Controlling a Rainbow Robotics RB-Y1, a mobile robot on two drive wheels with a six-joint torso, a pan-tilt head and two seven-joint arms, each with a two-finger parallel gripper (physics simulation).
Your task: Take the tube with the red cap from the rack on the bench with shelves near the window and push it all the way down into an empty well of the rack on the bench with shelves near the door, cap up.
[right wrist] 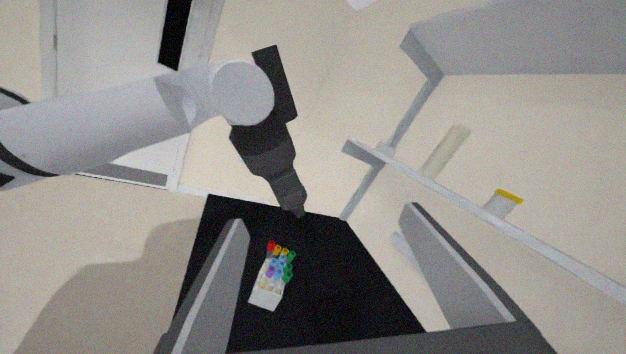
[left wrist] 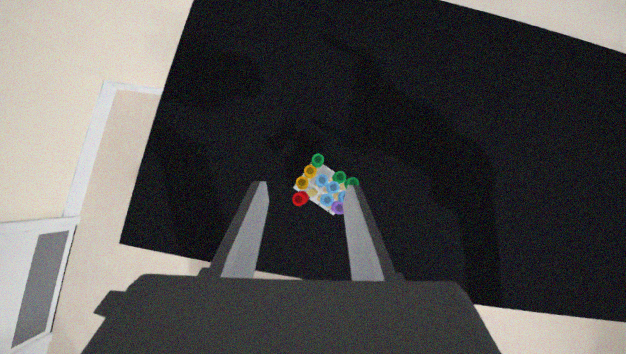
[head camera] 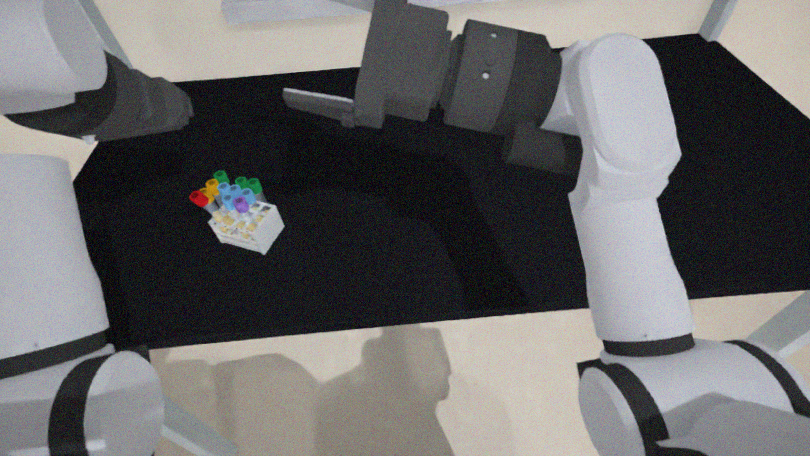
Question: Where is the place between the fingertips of my right gripper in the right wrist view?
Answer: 324, 220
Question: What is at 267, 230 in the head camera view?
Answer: A rack.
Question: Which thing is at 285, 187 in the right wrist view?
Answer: My left gripper.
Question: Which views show my left gripper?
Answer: The right wrist view, the left wrist view and the head camera view: all of them.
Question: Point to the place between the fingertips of my left gripper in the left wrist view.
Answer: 306, 193
